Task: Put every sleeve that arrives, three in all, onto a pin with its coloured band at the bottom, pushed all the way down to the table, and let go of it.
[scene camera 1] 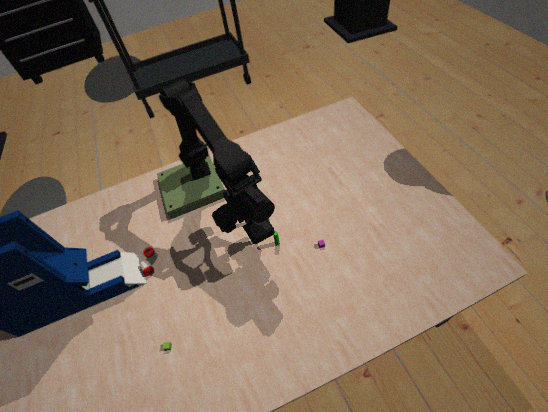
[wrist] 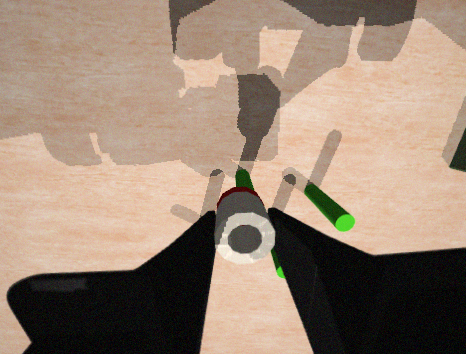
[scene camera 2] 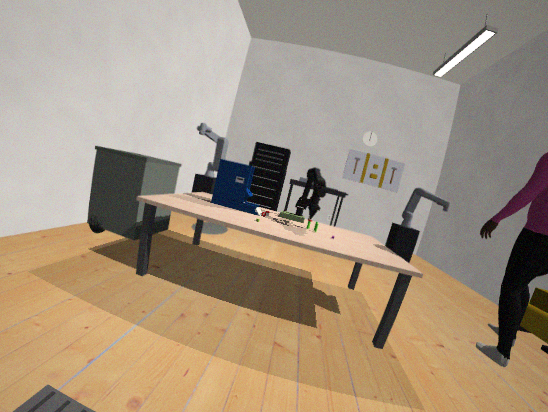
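My gripper (wrist: 241, 216) is shut on a grey-white hollow sleeve (wrist: 244, 210). The sleeve's red band (wrist: 240, 190) is at its lower end, toward the table. The lower part of a green pin (wrist: 242, 178) shows directly below the band; the sleeve hides its top, so I cannot tell whether it is inside. A second green pin (wrist: 327, 206) stands to the right. Part of another pin (wrist: 280, 271) shows beside the right finger. In scene camera 1, one pin (scene camera 1: 276, 238) shows beside the hand. Two red-banded sleeves (scene camera 1: 149, 251) (scene camera 1: 148, 270) are at the chute's end.
The blue dispenser (scene camera 1: 37, 285) (scene camera 2: 231, 185) with a white chute (scene camera 1: 131, 267) stands at the left of the table. A magenta cube (scene camera 1: 321, 244) (scene camera 2: 333, 237) and a lime cube (scene camera 1: 167, 346) (scene camera 2: 257, 220) lie on the table. The arm's green base plate (scene camera 1: 175, 200) is behind the hand.
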